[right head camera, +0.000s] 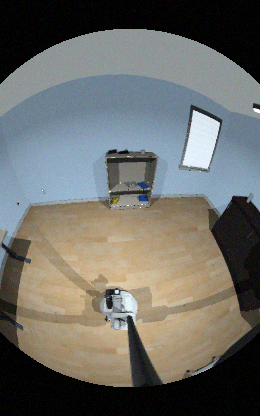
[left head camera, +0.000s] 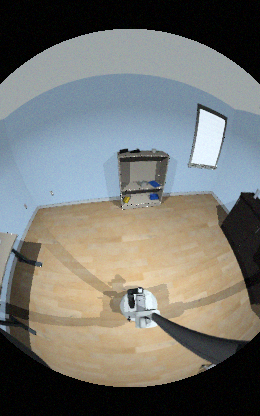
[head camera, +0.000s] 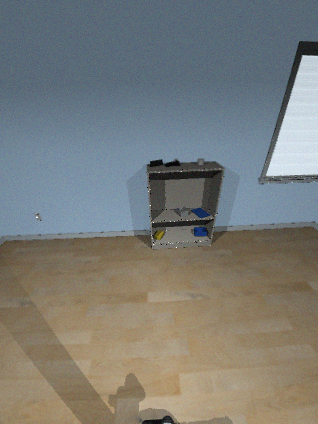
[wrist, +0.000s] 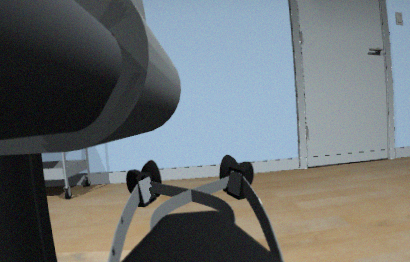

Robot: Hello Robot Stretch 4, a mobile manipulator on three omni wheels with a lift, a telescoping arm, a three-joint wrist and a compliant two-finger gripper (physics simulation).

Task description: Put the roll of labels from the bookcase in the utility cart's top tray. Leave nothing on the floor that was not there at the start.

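Places are measured from the robot's base along level axes (x ahead, y left, z up), in centimetres.
Pixels of known places: gripper, between the fingertips: [left head camera: 133,320] [wrist: 190,172].
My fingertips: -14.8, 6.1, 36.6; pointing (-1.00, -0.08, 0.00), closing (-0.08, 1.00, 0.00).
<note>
For each thing: its top centre in the pictures, then the offset to it from my fingertips, as dx, dy, dz. "*": a spot on its surface instead. Level surfaces: height alone.
- yellow thing, centre of its top: [head camera: 159,233] +197.0, +5.4, -25.0
- dark cabinet, a spot on its surface: [right head camera: 237,235] [left head camera: 246,230] * +69.5, -185.1, +13.6
- desk, height of its surface: dz +32.5
The bookcase [head camera: 212,195] [left head camera: 163,175] [right head camera: 131,155] stands against the far wall. A small light grey cylinder [head camera: 200,161] [left head camera: 154,150] [right head camera: 143,151] stands on its top at the right; it may be the roll of labels, but is too small to tell. A grey thing [head camera: 182,211] of unclear shape lies on the middle shelf. My gripper [wrist: 190,172] is open and empty, far from the bookcase. Part of the utility cart [wrist: 54,173] shows at the left in the wrist view, its lower shelf and wheels; its top tray is hidden behind my arm.
Black things [head camera: 156,163] lie on the bookcase top, a flat blue thing [head camera: 201,213] on its middle shelf, a yellow thing [head camera: 159,235] and a blue one [head camera: 201,231] below. A dark cabinet [left head camera: 247,230] [right head camera: 237,235] stands right, a desk [left head camera: 6,250] left. The wrist view shows a door [wrist: 345,85].
</note>
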